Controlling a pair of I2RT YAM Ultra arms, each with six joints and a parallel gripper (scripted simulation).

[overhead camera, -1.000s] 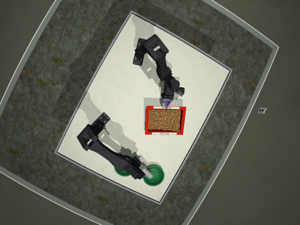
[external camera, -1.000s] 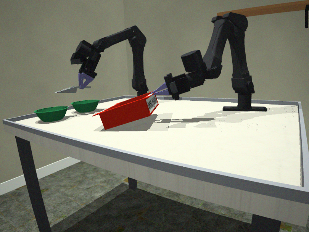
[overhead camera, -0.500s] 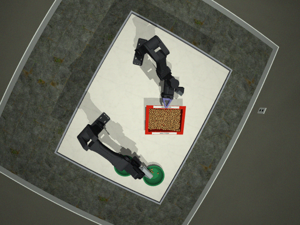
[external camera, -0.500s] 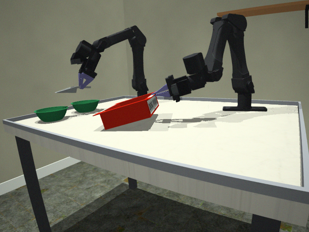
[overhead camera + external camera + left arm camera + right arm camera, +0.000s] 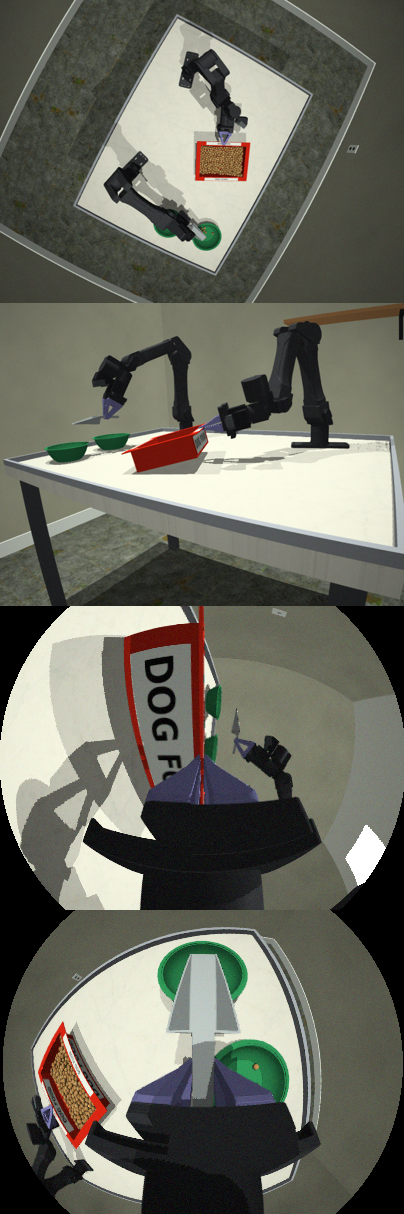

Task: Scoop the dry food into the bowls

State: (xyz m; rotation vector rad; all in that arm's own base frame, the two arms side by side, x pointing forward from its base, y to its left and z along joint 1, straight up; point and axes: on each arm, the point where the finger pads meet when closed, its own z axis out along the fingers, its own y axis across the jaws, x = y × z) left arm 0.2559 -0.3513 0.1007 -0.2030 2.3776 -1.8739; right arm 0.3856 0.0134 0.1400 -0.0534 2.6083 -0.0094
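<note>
My right hand is 40 mm short of the grey scoop, 10 mm to the left of it and 10 mm above it. Also, from my right hand: box: 360 mm to the left, 80 mm below, 20 mm ahead.
</note>
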